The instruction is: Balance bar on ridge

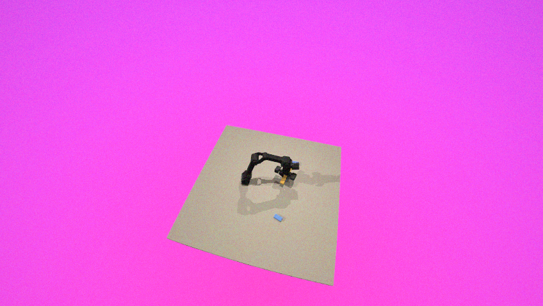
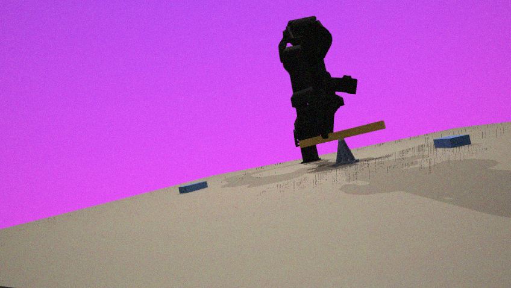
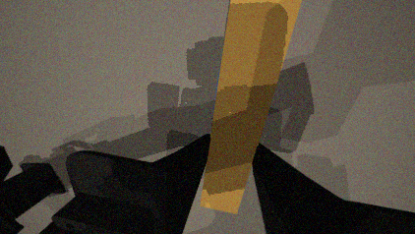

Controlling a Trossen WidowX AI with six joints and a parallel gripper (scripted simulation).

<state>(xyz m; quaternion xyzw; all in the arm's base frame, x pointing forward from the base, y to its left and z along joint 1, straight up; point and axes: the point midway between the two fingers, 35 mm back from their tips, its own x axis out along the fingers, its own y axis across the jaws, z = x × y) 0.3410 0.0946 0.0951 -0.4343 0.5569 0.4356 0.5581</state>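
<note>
Right now my gripper tip is 30 mm to the right of the bar and 10 mm short of it. Also, from my gripper tip: grey-blue ridge 30 mm to the left, 30 mm below, 10 mm ahead; then blue block 220 mm to the left, 60 mm ahead, 50 mm below.
</note>
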